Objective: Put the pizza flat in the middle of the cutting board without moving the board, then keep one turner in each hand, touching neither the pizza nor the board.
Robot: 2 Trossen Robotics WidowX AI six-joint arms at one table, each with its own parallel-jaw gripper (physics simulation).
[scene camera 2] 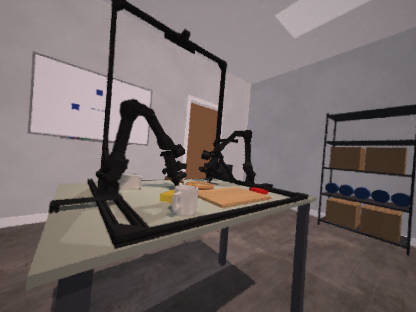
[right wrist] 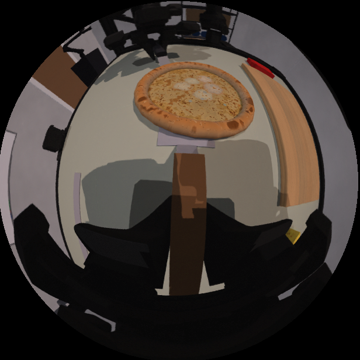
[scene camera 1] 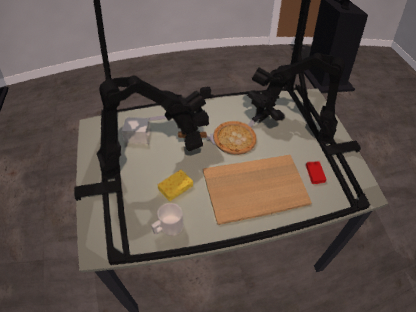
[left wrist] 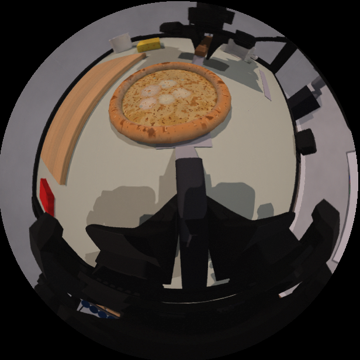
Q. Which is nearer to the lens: the cutting board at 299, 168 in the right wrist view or the pizza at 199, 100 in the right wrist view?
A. The pizza.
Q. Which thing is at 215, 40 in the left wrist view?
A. My right gripper.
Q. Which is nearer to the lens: the cutting board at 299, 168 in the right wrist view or the brown-handled turner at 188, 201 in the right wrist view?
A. The brown-handled turner.
